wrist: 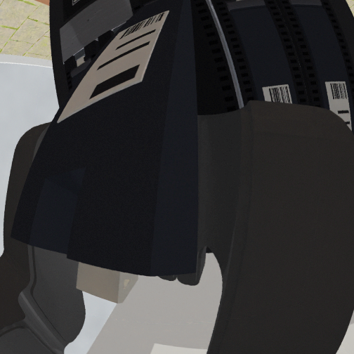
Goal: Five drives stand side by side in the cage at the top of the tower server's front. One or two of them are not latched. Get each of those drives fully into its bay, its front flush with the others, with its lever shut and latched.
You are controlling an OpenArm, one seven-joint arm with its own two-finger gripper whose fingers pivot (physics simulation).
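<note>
A dark blue drive lever [125, 170] with a barcode label is swung out from the cage and looms close to the camera, across the left and middle of the view. A beige catch [100, 282] shows at its lower end. Its drive's body is mostly hidden behind it. Two drives [265, 55] [322, 50] with barcode labels stand side by side at the upper right; their lower parts are hidden by the gripper. Parts of the cage at the upper left are dark and partly covered. My gripper [186, 202] is shut and empty, its fingers mostly hidden behind the lever, with the tips just below its edge.
The tower server's dark casing [56, 75] edges the cage at the left, with a grey panel [95, 25] at the upper left. A silver strip [227, 55] runs beside the right-hand drives. A pale surface lies at the left and below, and yellowish paving at the upper left.
</note>
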